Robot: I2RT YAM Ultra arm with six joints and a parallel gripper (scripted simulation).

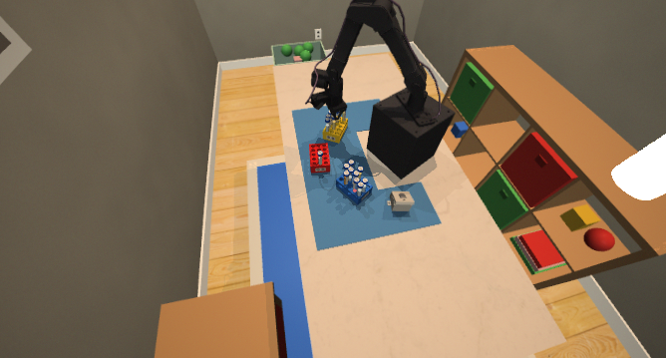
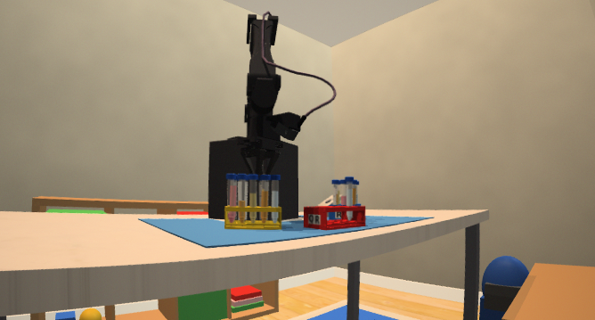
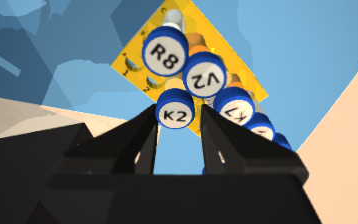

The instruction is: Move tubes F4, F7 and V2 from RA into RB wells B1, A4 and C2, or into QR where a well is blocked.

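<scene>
My gripper is now 5 cm above the tube and 1 cm short of it. From my hand the other things lie so: red rack (14 cm to the left, 12 cm ahead, 9 cm below); then tube R8 (5 cm below, 4 cm ahead, 1 cm to the left); then rack RB (9 cm below, 1 cm to the right, 1 cm behind).
</scene>
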